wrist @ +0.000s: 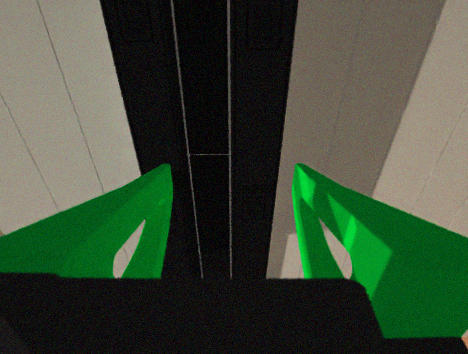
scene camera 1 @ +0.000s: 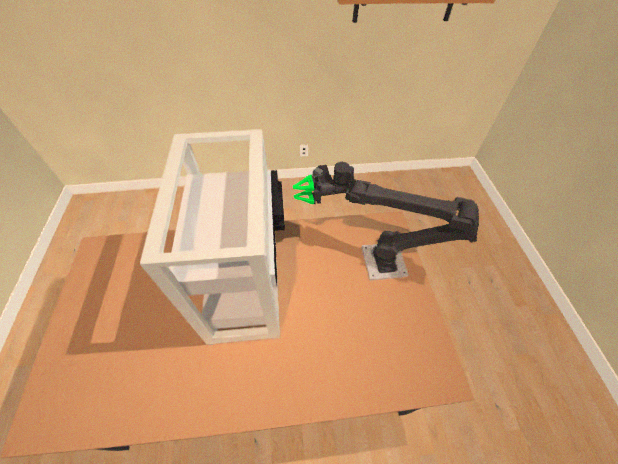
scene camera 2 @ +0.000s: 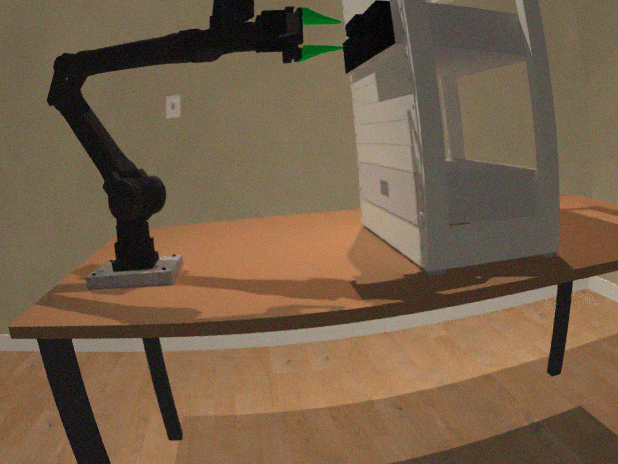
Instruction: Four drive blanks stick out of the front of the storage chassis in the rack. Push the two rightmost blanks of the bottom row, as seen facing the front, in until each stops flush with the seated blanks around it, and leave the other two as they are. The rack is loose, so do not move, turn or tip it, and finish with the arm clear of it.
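Places are measured from the arm's base along level axes (x ahead, y left, z up), in millimetres.
Pixels of known places: gripper, fingertip midpoint: point(wrist: 232, 176) point(scene camera 1: 293, 192) point(scene camera 2: 341, 35); arm's base at its link origin: point(scene camera 1: 384, 261) point(scene camera 2: 136, 264).
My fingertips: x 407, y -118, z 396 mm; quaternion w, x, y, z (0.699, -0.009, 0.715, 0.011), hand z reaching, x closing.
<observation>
For each thing: its top centre in the pictures, then the offset to it from my fingertips. "spot": a spot on its surface instead. Level surfaces: height alone.
- left row at a spot on its surface: point(wrist: 142, 75) spot: 54 mm ahead, 24 mm right, 44 mm up
- right row at a spot on its surface: point(wrist: 262, 75) spot: 41 mm ahead, 28 mm right, 15 mm down
- chassis at a spot on its surface: point(wrist: 205, 75) spot: 76 mm ahead, 15 mm right, 14 mm up
- orange-brown table at its surface level: 415 mm down
Black drive blanks point(scene camera 1: 278, 207) point(scene camera 2: 372, 42) stick out of the front of the white rack point(scene camera 1: 164, 200) point(scene camera 2: 430, 150) near its top. In the wrist view they form two dark rows, a left row point(wrist: 142, 75) and a right row point(wrist: 262, 75), with a dark strip of the chassis point(wrist: 205, 75) between them. Single blanks and their depths are hard to tell there. My gripper point(scene camera 1: 294, 192) point(scene camera 2: 342, 35) point(wrist: 232, 176) is partly open and empty, level with the blanks. Scene camera 1 shows a small gap before them; in scene camera 2 the lower fingertip overlaps their edge, and contact cannot be told.
Pale panels point(scene camera 2: 385, 130) point(wrist: 60, 100) fill the rack front below the blanks and flank them in the wrist view. The rack stands on the orange-brown table point(scene camera 1: 350, 350) point(scene camera 2: 260, 250). The arm's grey base plate point(scene camera 1: 370, 270) point(scene camera 2: 135, 279) is bolted in front of it.
</observation>
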